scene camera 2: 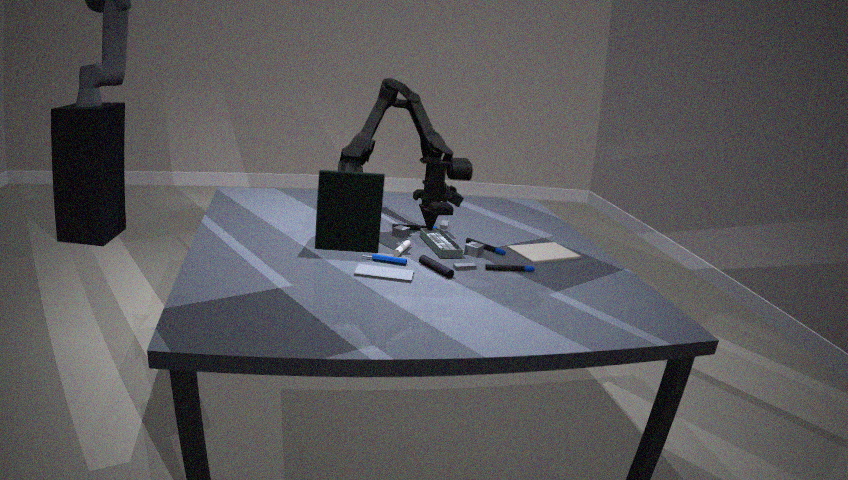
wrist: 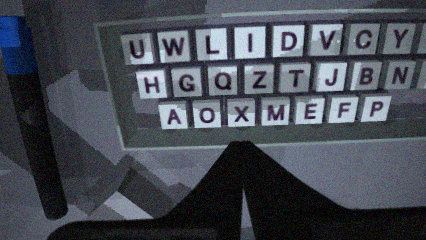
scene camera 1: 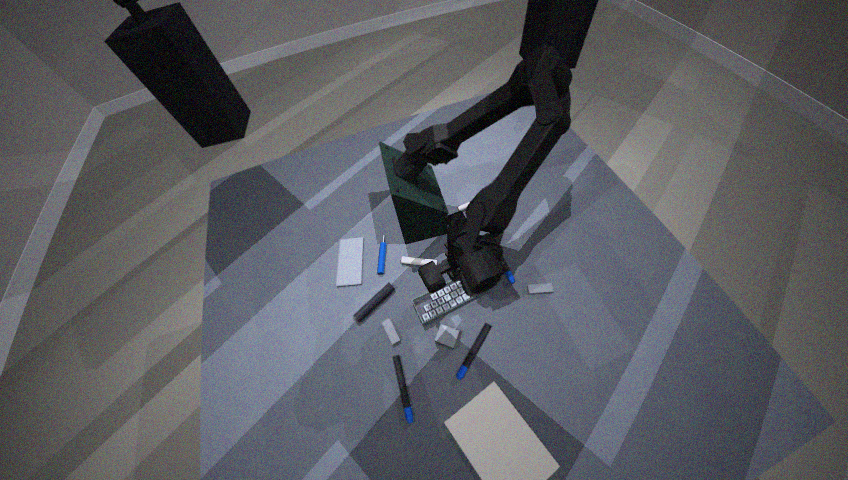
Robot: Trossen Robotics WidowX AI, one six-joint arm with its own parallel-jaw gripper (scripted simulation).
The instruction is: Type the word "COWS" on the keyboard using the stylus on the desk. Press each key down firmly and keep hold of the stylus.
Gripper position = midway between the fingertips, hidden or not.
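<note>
Scene camera 1 shows my gripper [scene camera 1: 459, 276] and a grey slab [scene camera 1: 350, 265]. In scene camera 2 are my gripper [scene camera 2: 429, 230], shut and holding nothing, the slab [scene camera 2: 367, 271] and a beige sheet [scene camera 2: 542, 252]. The wrist view shows my gripper [wrist: 240, 150]; the slab is out of frame in the wrist view, and the sheet is out of frame in the wrist view.
</note>
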